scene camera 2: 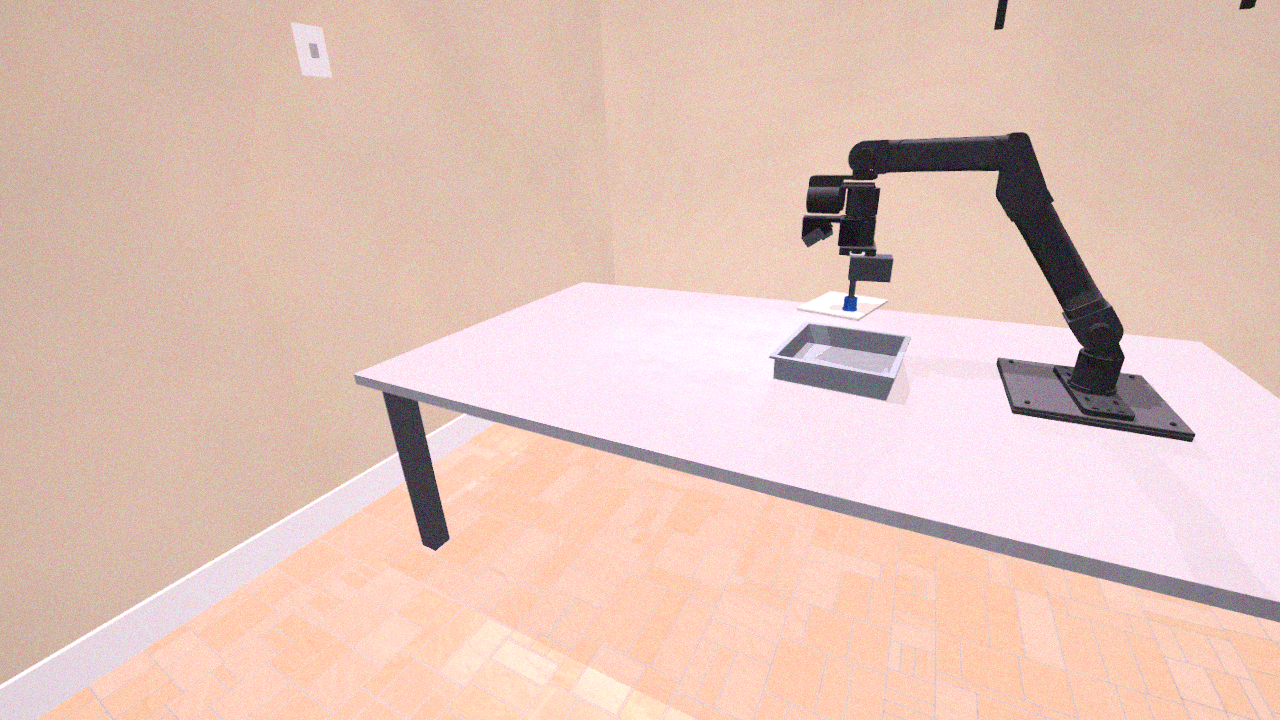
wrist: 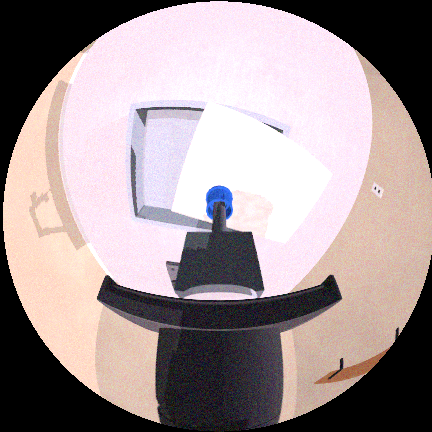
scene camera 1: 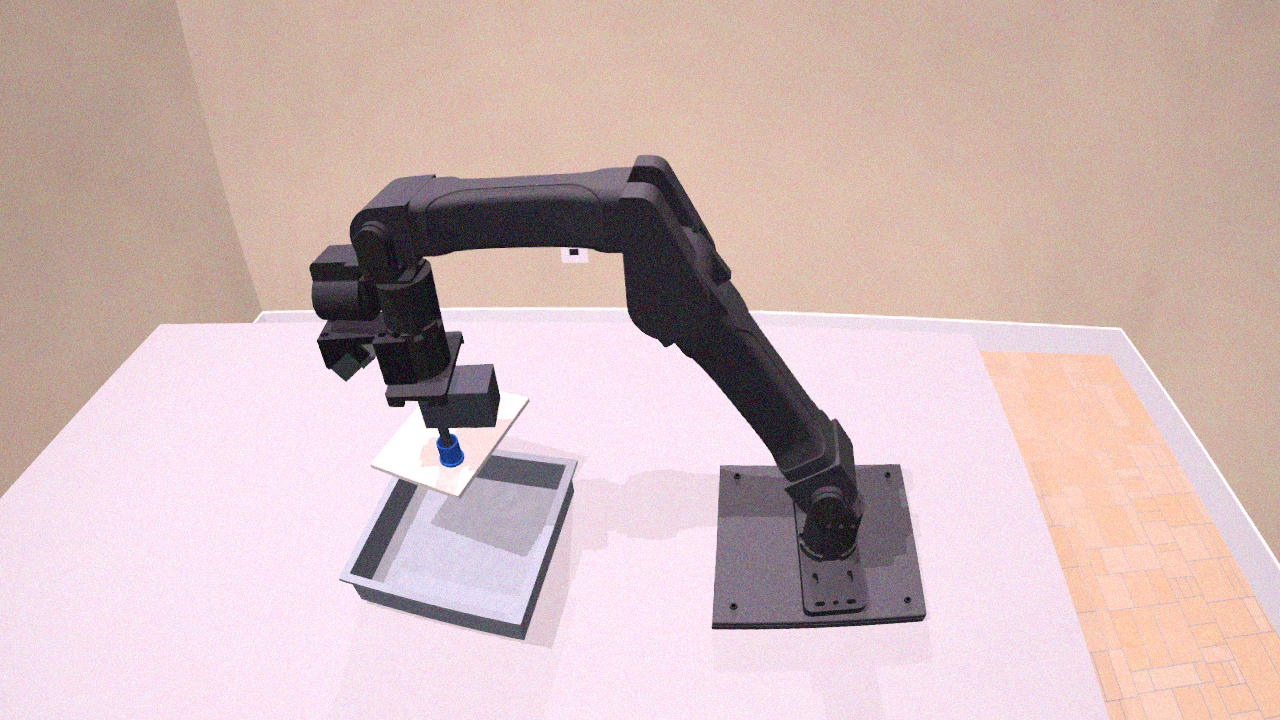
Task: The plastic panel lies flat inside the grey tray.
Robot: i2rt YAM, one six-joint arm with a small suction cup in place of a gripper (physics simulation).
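Places are measured from the arm's base along level axes (x left, y ahead, z down), in metres.
Pixels of known places: hand, its tool point: (scene camera 2: 849,314) (wrist: 218,192) (scene camera 1: 454,465); arm's base, origin of its link: (scene camera 2: 1089,392) (scene camera 1: 826,545).
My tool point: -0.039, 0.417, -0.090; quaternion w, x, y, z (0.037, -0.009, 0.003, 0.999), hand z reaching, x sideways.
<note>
Ahead of a thing's pixels: the offset from my tool point to its top centre, as dx, dy, dz. Level surfaces: height alone.
The white plastic panel @(-0.045, +0.016, -0.011) (scene camera 1: 492,438) (scene camera 2: 819,305) (wrist: 250,155) hangs roughly level in the air, held on my blue suction cup (scene camera 1: 450,451) (scene camera 2: 850,304) (wrist: 219,202). It is above the tray's back part in scene camera 1 and turned relative to the tray's walls. The grey tray @(+0.036, +0.002, +0.055) (scene camera 1: 429,607) (scene camera 2: 827,374) (wrist: 131,165) stands on the table below, open side up. Part of its inner floor shows, with the panel's shadow on it. In the wrist view the panel covers the tray's right part and reaches past its right end. A gap shows between the panel and the tray in scene camera 2.
The white table @(dz +0.105) (scene camera 1: 223,537) (scene camera 2: 581,376) bears the tray and the arm's dark base plate (scene camera 1: 751,564) (scene camera 2: 1038,394), to the right of the tray in both scene views. The tray's raised walls stand under the panel. A beige wall rises behind the table.
</note>
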